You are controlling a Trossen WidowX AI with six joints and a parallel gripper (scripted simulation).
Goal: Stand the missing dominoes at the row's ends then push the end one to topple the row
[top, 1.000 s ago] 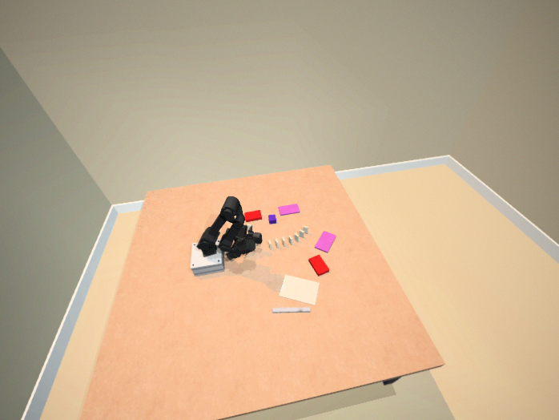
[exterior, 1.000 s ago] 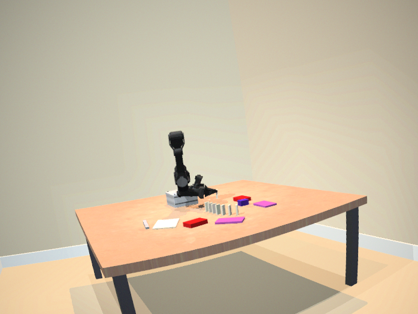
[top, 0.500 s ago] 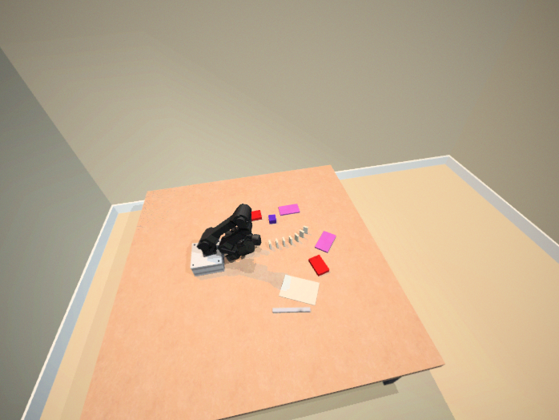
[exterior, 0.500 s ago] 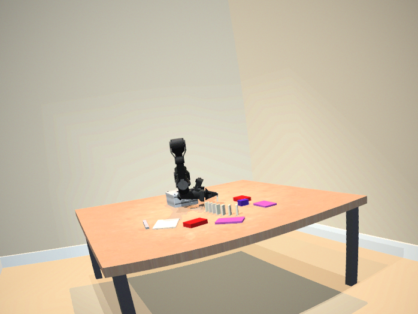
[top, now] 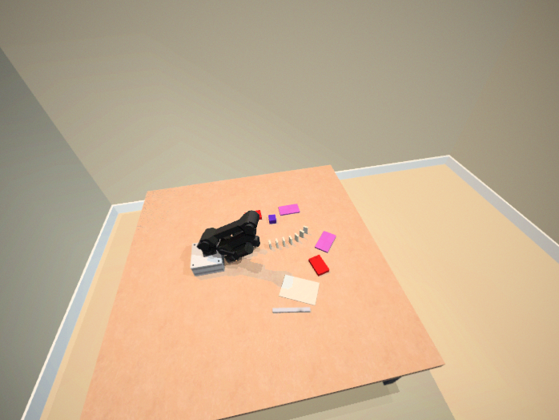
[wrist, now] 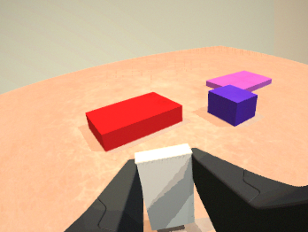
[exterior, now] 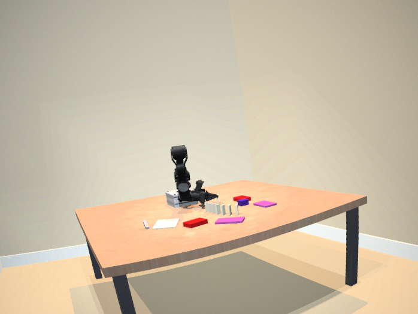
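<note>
The purple block is 150 mm ahead of my gripper tip, 50 mm to the left of it and 30 mm below it. Round my gripper tip: grey bar: 70 mm ahead, 480 mm to the right, 40 mm below; then cream sheet: 140 mm ahead, 400 mm to the right, 50 mm below.
</note>
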